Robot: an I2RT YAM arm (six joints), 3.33 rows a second.
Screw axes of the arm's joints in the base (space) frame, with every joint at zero. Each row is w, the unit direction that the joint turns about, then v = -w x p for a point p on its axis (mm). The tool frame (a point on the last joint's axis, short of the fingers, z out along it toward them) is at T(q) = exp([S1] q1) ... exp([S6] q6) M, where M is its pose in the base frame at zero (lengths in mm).
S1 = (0, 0, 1, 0, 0, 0)
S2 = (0, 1, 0, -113.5, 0, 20)
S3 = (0, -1, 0, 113.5, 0, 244)
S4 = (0, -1, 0, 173.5, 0, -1)
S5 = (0, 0, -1, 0, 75, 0)
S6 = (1, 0, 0, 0, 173.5, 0)
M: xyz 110.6 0 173.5 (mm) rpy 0 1.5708 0 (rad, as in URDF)
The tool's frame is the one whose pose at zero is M.
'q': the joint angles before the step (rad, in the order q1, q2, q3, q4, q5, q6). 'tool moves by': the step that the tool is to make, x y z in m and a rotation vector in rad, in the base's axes. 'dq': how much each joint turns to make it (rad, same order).
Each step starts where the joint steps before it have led.
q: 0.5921, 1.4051, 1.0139, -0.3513, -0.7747, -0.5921
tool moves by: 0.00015, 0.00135, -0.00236, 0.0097, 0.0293, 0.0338
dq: 0.0000, 0.0138, 0.0062, -0.0168, -0.0413, -0.0077
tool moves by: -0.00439, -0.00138, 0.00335, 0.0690, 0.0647, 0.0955
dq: -0.0061, -0.0030, 0.0061, -0.0305, -0.1379, -0.0075
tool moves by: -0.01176, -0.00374, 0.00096, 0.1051, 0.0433, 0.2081
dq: -0.0016, 0.0046, 0.0185, -0.1460, -0.2226, -0.1750
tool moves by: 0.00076, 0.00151, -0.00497, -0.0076, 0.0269, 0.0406
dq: 0.0016, 0.0352, 0.0260, -0.0858, -0.0292, -0.0736
